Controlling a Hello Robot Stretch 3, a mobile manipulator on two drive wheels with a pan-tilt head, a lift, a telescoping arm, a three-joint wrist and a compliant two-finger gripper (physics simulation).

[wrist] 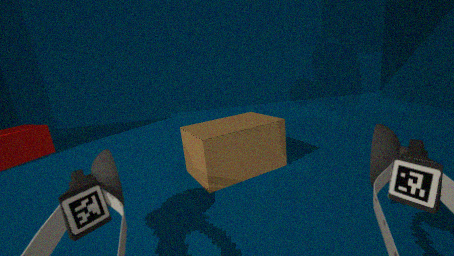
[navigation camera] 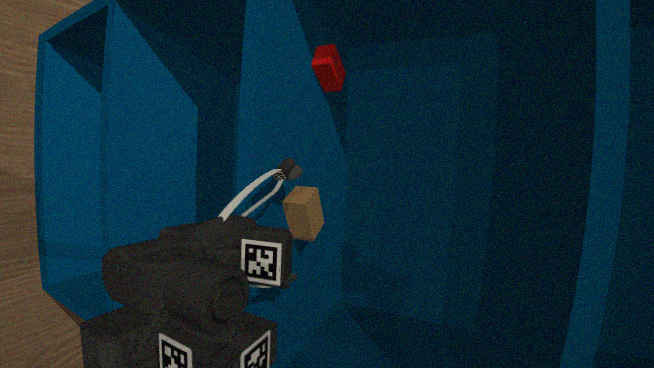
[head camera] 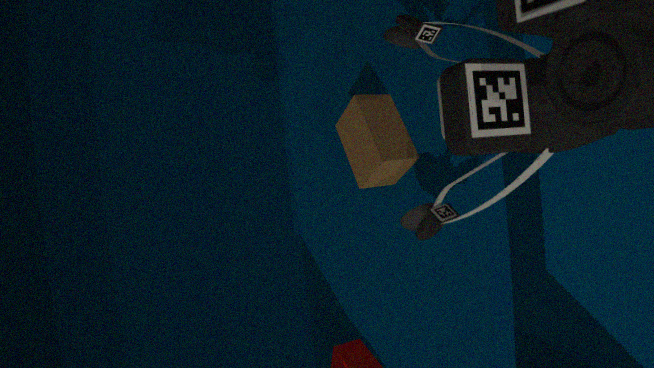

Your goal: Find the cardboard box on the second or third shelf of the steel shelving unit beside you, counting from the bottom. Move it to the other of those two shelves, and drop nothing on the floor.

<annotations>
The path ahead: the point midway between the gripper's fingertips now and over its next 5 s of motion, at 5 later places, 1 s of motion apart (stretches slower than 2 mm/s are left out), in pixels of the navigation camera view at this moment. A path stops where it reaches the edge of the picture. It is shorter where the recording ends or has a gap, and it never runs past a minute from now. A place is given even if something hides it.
The gripper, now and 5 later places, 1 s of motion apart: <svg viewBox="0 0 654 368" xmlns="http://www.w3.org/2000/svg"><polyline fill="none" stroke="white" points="292,222 306,219 316,216 327,214 332,212 338,213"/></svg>
</annotations>
